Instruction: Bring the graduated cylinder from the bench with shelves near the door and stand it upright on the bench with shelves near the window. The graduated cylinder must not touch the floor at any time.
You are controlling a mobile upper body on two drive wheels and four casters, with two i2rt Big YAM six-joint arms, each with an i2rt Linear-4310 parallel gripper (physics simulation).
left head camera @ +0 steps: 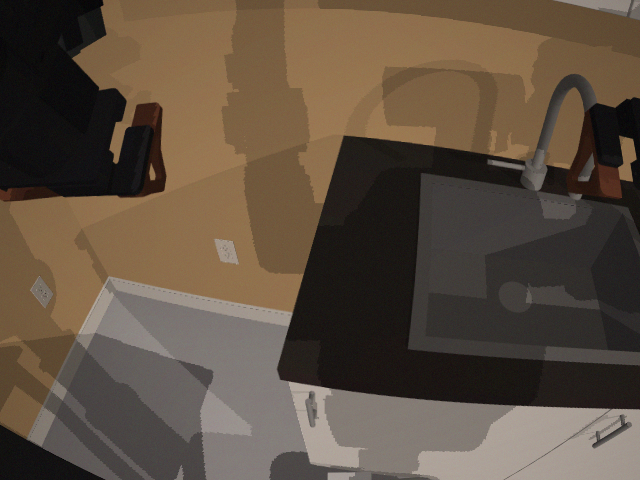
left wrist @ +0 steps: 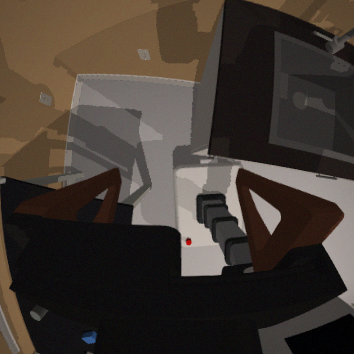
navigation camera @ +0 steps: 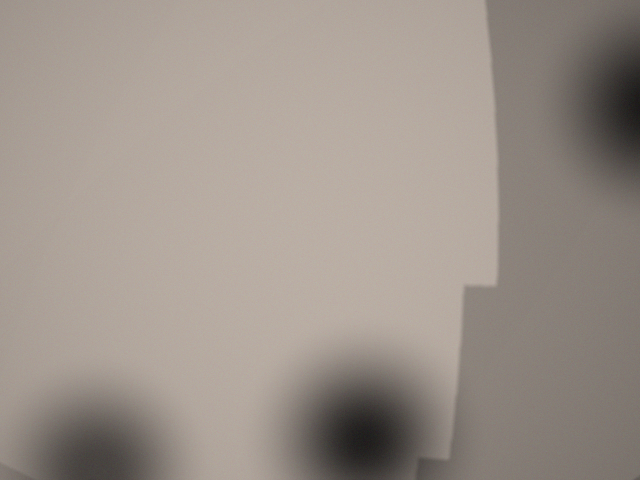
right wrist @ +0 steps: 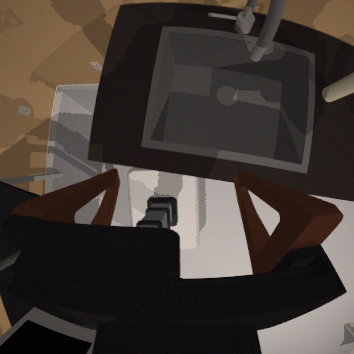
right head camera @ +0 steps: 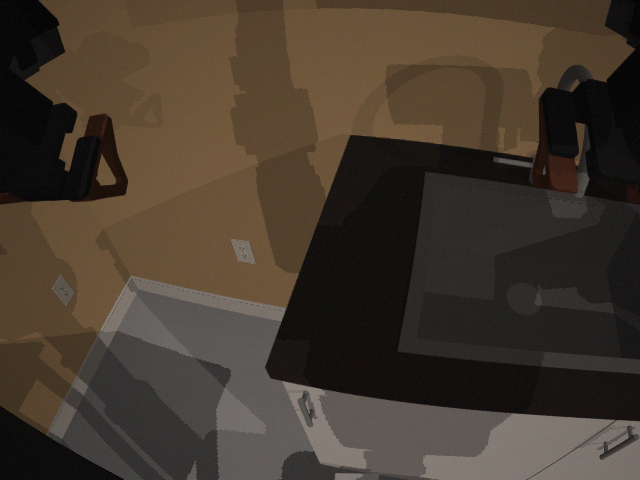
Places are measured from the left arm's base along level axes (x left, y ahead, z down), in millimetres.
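Pixels of known places: left gripper, fingertip midpoint: (left head camera: 115, 185) (left wrist: 178, 174) (right head camera: 86, 189); right gripper, fingertip midpoint: (left head camera: 608, 191) (right wrist: 176, 174) (right head camera: 583, 186).
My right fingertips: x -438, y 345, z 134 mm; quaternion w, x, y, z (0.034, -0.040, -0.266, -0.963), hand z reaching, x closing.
Note:
Behind a point stands the place of what it marks.
My left gripper (left head camera: 81, 194) (left wrist: 178, 174) @(x -4, y 353, z 130 mm) is open and empty, high above the floor to the left of the sink counter. My right gripper (right head camera: 602, 192) @(x -438, y 345, z 134 mm) (right wrist: 176, 174) @(x -438, y 345, z 134 mm) is open and empty, over the sink counter. In the left wrist view a short pale grey shape (left wrist: 39, 313) @(x 461, y -91, z 319 mm) is on the black bench (left wrist: 15, 192) @(x 820, y 252, z 648 mm) at the lower left, well outside the left fingers; it may be part of the graduated cylinder. The cylinder does not show clearly in any view. The black bench also shows at the lower left in both head views (left head camera: 25, 465) @(x 412, y 179, z 648 mm) (right head camera: 31, 454) @(x 416, y 175, z 648 mm). The window bench cannot be identified.
The dark sink counter (left head camera: 361, 258) @(x -233, y 586, z 500 mm) (right head camera: 341, 258) @(x -205, y 586, z 500 mm) (left wrist: 240, 90) @(x -214, y 572, z 500 mm) (right wrist: 125, 100) @(x -249, y 555, z 500 mm) stands close ahead and right, with a tall faucet (left head camera: 547, 124) @(x -630, y 789, z 335 mm) (right wrist: 275, 25) @(x -604, y 582, z 248 mm). A pale rod-like thing (right wrist: 340, 89) @(x -901, y 556, z 419 mm) is right of the sink. A blue block (left wrist: 90, 337) @(x 557, y -632, z 608 mm) lies on the black bench. A pale surface (navigation camera: 258, 180) @(x -214, y 376, z 1172 mm) fills much of the navigation view.

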